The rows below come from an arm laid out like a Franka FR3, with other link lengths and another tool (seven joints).
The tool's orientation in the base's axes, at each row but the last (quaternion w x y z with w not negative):
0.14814, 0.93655, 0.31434, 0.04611
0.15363, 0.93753, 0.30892, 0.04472
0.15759, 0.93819, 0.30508, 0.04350
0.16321, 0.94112, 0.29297, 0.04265
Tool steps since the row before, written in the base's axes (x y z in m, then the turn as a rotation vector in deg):
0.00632, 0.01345, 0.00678, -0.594, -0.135, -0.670
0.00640, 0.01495, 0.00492, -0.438, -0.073, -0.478
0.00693, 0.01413, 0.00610, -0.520, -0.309, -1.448
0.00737, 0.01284, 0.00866, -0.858, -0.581, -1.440
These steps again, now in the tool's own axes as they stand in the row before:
0.01310, -0.00449, -0.00866, -0.551, -0.445, 0.565
0.01396, -0.00622, -0.00742, -0.391, -0.343, 0.394
0.01381, -0.00496, -0.00835, -0.581, -0.521, 1.361
0.01320, -0.00311, -0.01049, -1.014, -0.489, 1.371

